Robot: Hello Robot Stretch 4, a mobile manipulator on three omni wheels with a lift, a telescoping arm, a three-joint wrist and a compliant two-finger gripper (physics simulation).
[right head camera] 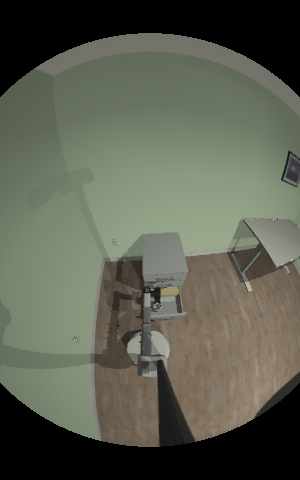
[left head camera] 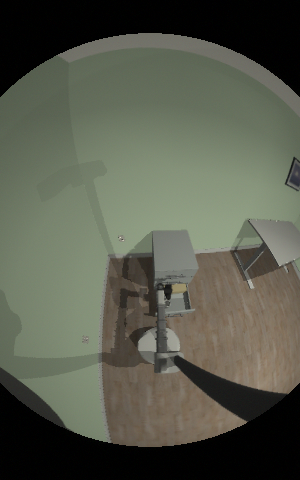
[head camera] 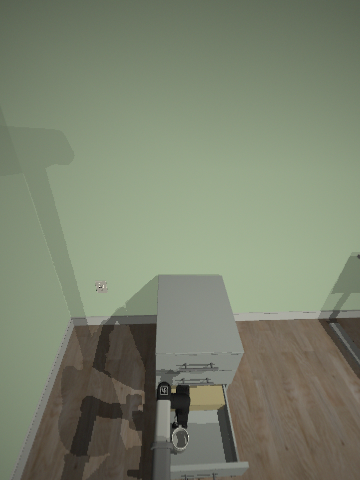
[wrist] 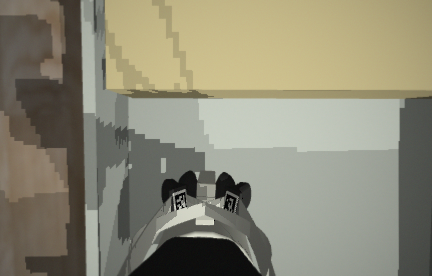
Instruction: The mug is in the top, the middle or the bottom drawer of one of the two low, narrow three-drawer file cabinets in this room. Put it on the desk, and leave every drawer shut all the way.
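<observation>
My gripper (wrist: 206, 187) (left head camera: 168, 296) is shut on a small grey piece between its fingertips, which looks like the handle of the mug (wrist: 206, 178) (head camera: 188, 440) (right head camera: 157, 307). A pale round rim shows just in front of the wrist in the head view; the gripper hides much of the mug. Both are over the left part of the open bottom drawer (head camera: 229, 425) (left head camera: 189, 298) of the file cabinet (head camera: 195, 315) (left head camera: 174, 247) (right head camera: 164, 252). The two upper drawers look shut. The desk (left head camera: 280, 240) (right head camera: 277, 239) stands to the right.
A yellow box (head camera: 206, 397) (wrist: 280, 45) (left head camera: 179, 288) (right head camera: 170, 291) fills the back of the open drawer. The drawer's left wall (wrist: 91, 175) is close to my gripper. A green wall stands behind the cabinet, with another on the left. The second file cabinet does not show.
</observation>
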